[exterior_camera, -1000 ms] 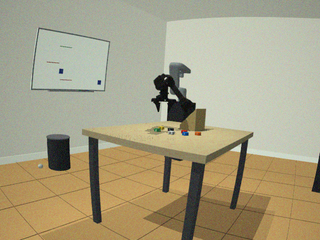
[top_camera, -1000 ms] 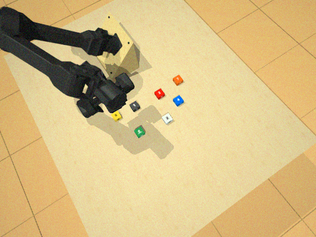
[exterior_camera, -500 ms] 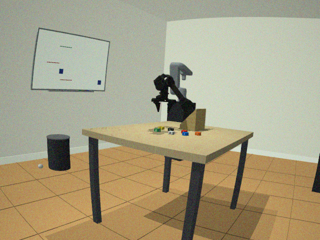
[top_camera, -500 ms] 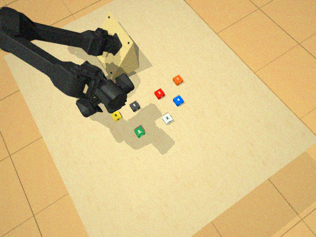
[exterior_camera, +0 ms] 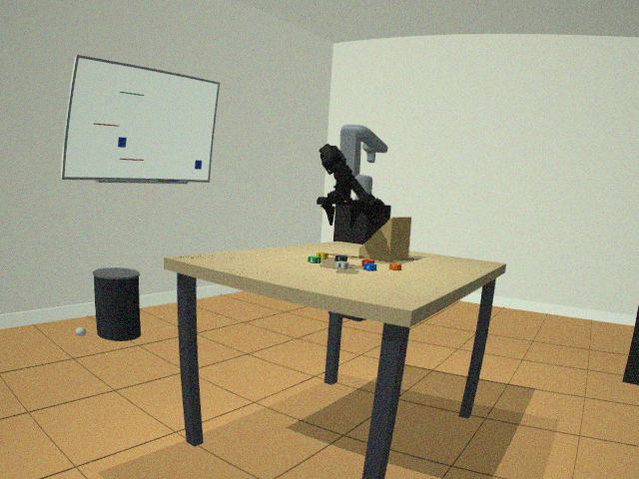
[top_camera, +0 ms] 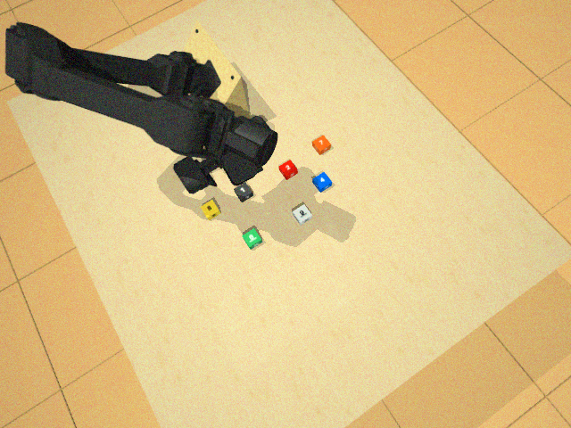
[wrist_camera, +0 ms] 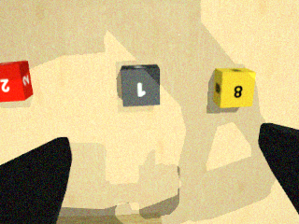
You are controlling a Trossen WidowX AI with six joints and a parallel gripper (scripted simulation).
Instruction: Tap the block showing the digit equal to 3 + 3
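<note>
My gripper tip is now 11 cm short of the green block, 11 cm above it and 2 cm to the left of it. Also, from my gripper tip: black block (11 cm below, 1 cm to the left, 1 cm behind); then yellow block (11 cm below, 8 cm to the right); then red block (12 cm to the left, 11 cm below, 1 cm behind).
</note>
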